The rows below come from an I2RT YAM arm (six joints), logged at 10 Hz.
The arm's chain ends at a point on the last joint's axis. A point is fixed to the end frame.
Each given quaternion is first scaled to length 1.
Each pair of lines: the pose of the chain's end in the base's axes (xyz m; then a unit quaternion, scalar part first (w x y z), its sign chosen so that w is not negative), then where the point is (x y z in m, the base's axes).
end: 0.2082 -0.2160 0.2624 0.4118 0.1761 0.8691 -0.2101
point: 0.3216 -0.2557 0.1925
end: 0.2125 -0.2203 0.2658 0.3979 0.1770 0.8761 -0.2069
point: 0.3238 -0.2592 0.1922
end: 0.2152 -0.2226 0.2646 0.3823 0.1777 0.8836 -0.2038
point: 0.3239 -0.2607 0.1869
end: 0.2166 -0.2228 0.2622 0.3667 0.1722 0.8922 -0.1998
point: 0.3229 -0.2589 0.1803
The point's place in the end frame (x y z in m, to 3 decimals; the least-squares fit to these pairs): -0.018 0.036 0.133
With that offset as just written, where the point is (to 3 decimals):
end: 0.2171 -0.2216 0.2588 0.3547 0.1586 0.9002 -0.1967
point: 0.322 -0.255 0.173
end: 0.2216 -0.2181 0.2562 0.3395 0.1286 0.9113 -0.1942
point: 0.324 -0.247 0.166
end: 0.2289 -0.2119 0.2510 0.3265 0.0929 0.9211 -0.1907
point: 0.329 -0.235 0.157
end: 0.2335 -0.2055 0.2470 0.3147 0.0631 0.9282 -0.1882
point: 0.331 -0.224 0.150
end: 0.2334 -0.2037 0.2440 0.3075 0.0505 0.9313 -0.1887
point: 0.329 -0.221 0.145
